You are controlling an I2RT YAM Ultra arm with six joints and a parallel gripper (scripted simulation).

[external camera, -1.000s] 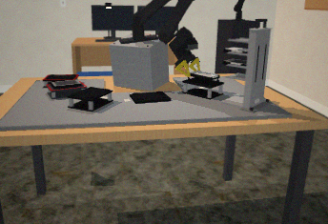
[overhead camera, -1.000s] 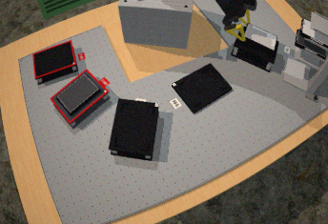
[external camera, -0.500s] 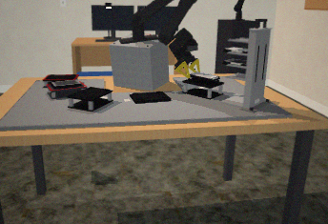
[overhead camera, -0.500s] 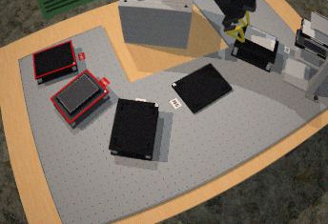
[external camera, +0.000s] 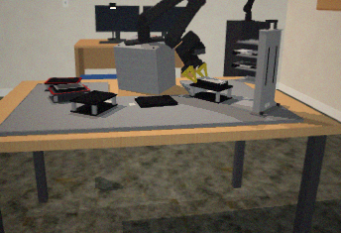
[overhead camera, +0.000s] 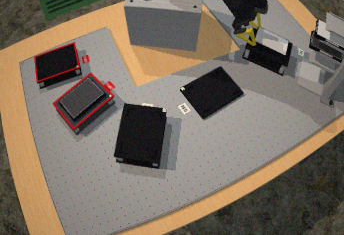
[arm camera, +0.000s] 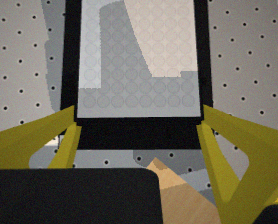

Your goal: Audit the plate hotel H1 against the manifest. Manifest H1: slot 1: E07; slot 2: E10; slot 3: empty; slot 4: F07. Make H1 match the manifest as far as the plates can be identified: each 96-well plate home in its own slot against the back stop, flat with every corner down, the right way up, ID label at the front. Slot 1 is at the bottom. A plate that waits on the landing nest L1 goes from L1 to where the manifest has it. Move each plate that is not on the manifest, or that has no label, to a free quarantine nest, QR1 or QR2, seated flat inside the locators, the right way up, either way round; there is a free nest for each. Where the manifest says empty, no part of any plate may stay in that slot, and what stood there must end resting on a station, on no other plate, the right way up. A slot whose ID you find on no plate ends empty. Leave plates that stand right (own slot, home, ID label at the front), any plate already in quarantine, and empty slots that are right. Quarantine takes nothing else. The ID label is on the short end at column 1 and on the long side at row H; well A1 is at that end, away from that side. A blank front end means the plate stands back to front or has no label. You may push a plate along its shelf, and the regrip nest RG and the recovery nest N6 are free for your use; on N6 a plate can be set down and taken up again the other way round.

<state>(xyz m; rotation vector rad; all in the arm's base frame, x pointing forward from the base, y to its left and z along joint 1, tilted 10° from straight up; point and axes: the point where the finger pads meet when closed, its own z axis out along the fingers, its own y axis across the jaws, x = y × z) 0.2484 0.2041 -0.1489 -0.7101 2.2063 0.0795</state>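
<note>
Now: hand 4 cm to the right of the A1 mark, 4 cm past it and 2 cm above it. Round my hand: H1 tag: 19 cm to the left, 11 cm ahead, 8 cm below; black regrip nest RG: 5 cm ahead, 3 cm to the left, 2 cm below; RG tag: 8 cm below, 7 cm to the left, 6 cm behind.
</note>
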